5 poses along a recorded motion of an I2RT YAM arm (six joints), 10 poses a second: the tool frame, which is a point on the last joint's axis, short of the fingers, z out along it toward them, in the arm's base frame.
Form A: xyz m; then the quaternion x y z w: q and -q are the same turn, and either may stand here.
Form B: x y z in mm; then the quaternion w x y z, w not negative. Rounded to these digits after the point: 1 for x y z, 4 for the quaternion.
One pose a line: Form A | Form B
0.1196 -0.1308 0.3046 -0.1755 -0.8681 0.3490 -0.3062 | 119.6 -130.8 304.6 0.3062 0.1755 0.8681 -0.3490
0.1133 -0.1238 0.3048 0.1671 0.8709 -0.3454 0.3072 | 113.3 -123.8 304.8 0.3072 0.1671 0.8709 -0.3454
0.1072 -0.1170 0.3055 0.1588 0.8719 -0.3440 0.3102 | 107.2 -117.0 305.5 0.3102 0.1588 0.8719 -0.3440
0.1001 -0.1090 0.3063 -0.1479 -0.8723 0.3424 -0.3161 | 100.1 -109.0 306.3 0.3161 0.1479 0.8723 -0.3424
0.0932 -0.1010 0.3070 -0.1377 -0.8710 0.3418 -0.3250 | 93.2 -101.0 307.0 0.3250 0.1377 0.8710 -0.3418
